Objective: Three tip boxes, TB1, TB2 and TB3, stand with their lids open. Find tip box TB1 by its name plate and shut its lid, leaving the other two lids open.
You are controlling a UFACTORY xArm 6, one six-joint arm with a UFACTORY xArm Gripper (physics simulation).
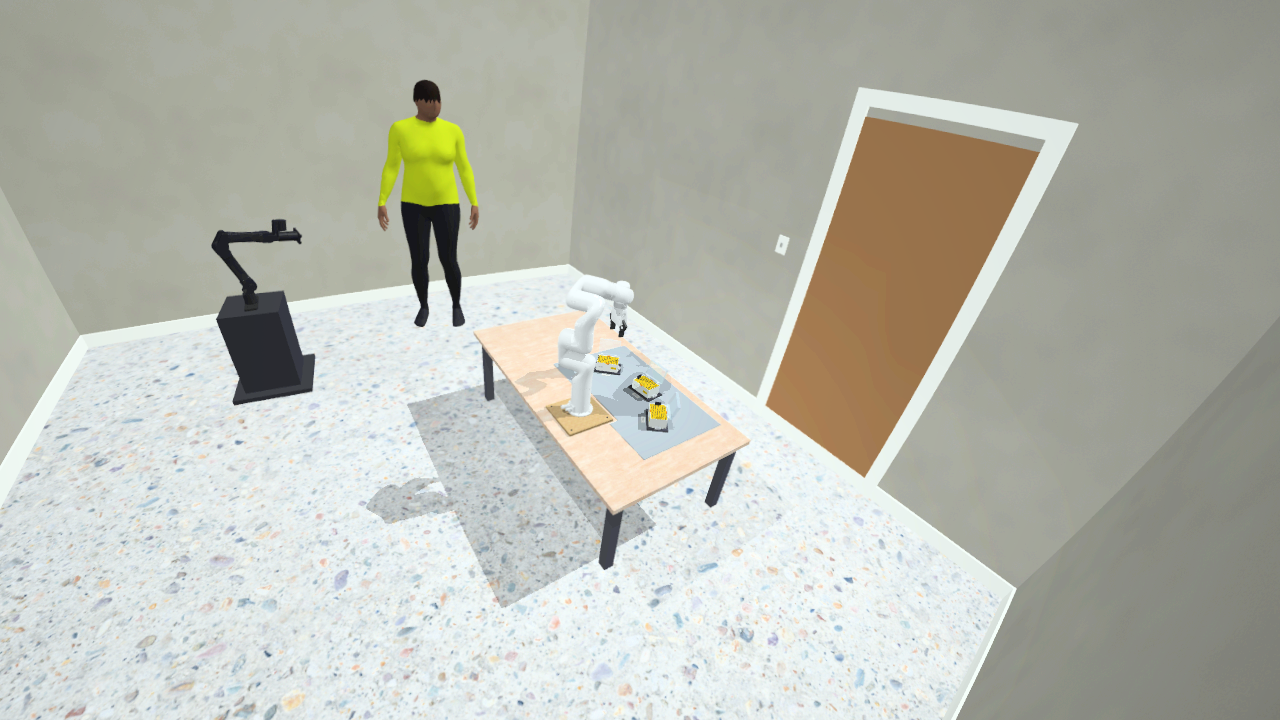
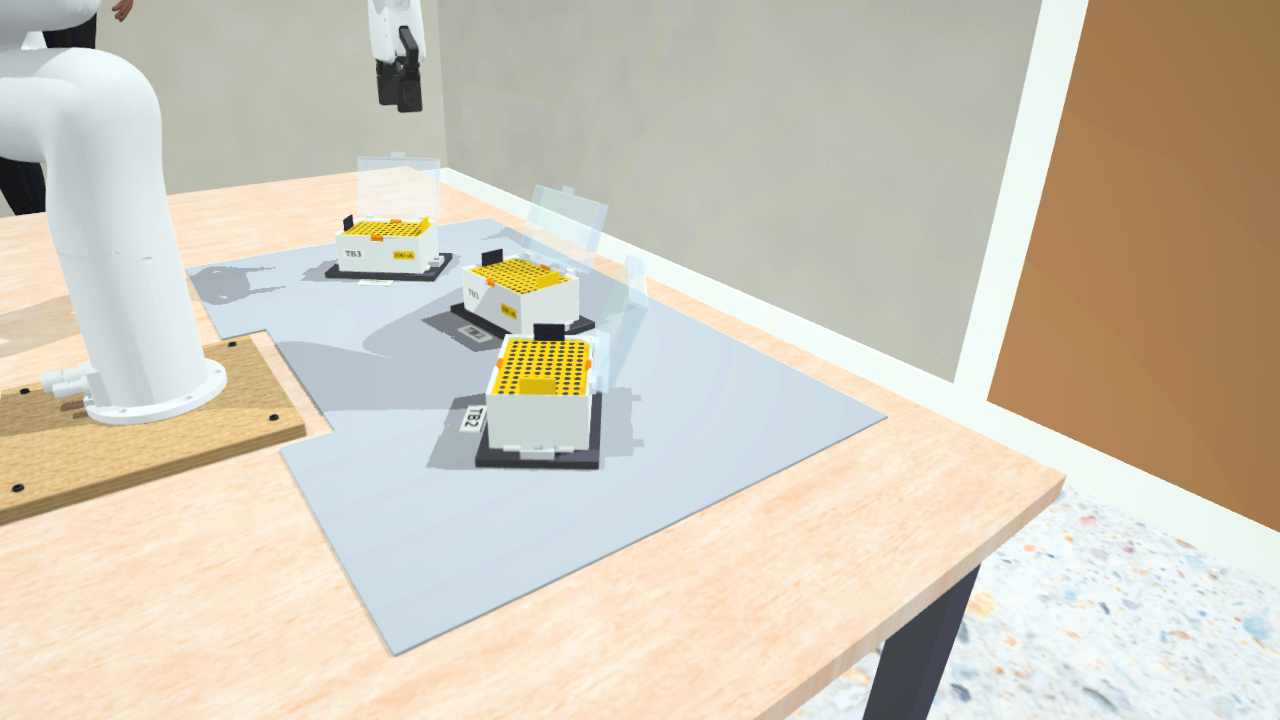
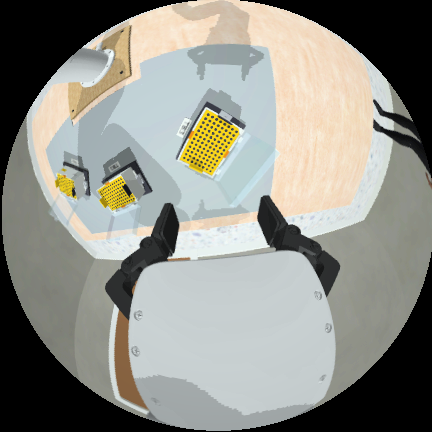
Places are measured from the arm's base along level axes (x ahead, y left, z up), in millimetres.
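Pixels of known places: gripper, fingertip midpoint: [image 1: 616,333] [image 2: 400,108] [image 3: 217,209]; arm's base, origin of the base link: [image 1: 579,408] [image 2: 158,392].
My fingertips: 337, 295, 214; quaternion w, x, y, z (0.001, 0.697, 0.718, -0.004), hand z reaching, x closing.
Note:
Ahead of a thing's pixels: the offset from my fingertips to its top centre, as dx, dy, dz. "spot": to the spot under its first point. Level surfaces: height alone.
Tip box TB1 @(+57, -271, -148) [image 1: 644,385] [image 2: 522,306] [image 3: 117,193] is the middle white box with yellow tips. Its clear lid @(spot: +128, -246, -116) [image 2: 563,223] [image 3: 123,220] stands open on the side away from the robot's base. TB3 @(-37, -5, -148) [image 1: 607,362] [image 2: 384,253] [image 3: 211,142] is at the far end, its clear lid [image 2: 398,186] [image 3: 245,169] open. TB2 @(-17, -502, -148) [image 1: 657,414] [image 2: 539,420] [image 3: 65,185] is at the near end, its clear lid [image 2: 624,326] open. My gripper [image 1: 617,331] [image 2: 399,104] [image 3: 217,209] is open and empty, pointing down high above the TB3 end.
The boxes stand on a grey-blue mat @(dz -223) [image 1: 660,440] [image 2: 429,573] [image 3: 165,75] on a wooden table @(dz -226) [image 1: 519,344] [image 2: 939,483] [image 3: 320,125]. The arm's base board [image 1: 572,420] [image 2: 241,385] [image 3: 122,55] lies beside the mat. A person [image 1: 429,170] stands beyond the table.

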